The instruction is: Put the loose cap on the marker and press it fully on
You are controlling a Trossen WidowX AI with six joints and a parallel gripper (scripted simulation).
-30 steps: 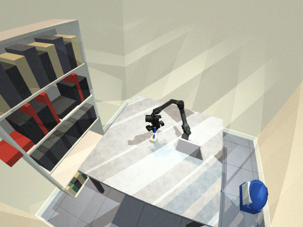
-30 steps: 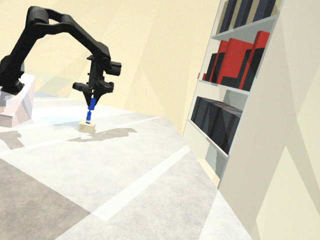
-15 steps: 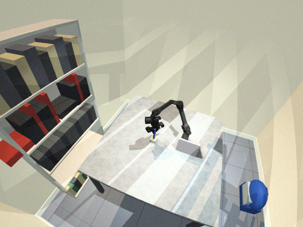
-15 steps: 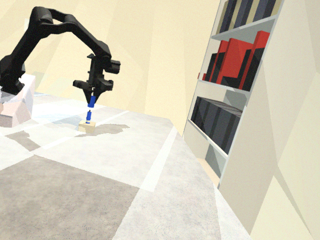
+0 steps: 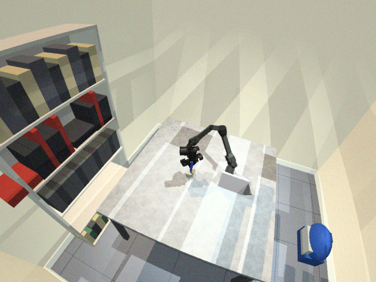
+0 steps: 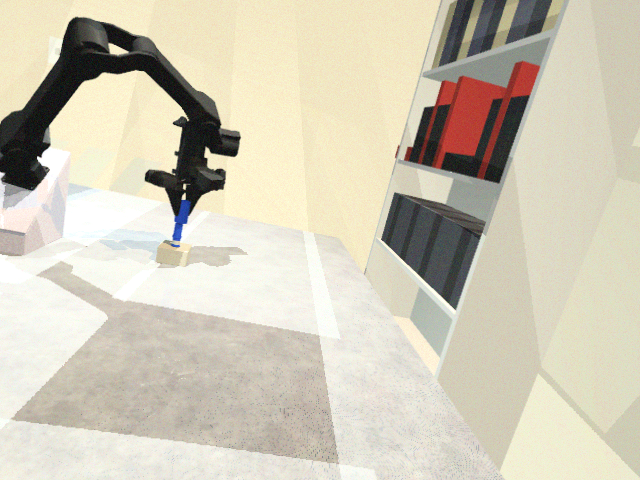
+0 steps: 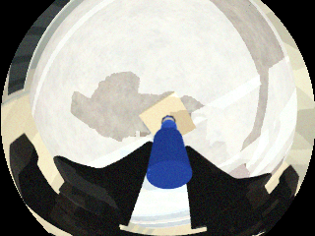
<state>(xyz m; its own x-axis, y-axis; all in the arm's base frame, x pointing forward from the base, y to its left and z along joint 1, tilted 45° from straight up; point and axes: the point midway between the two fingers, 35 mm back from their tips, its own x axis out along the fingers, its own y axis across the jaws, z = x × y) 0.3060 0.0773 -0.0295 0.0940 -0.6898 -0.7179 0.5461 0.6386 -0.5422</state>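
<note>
The tan holder block lies 100 mm below my gripper tip. Also, from my gripper tip: blue cap: 10 mm above.
</note>
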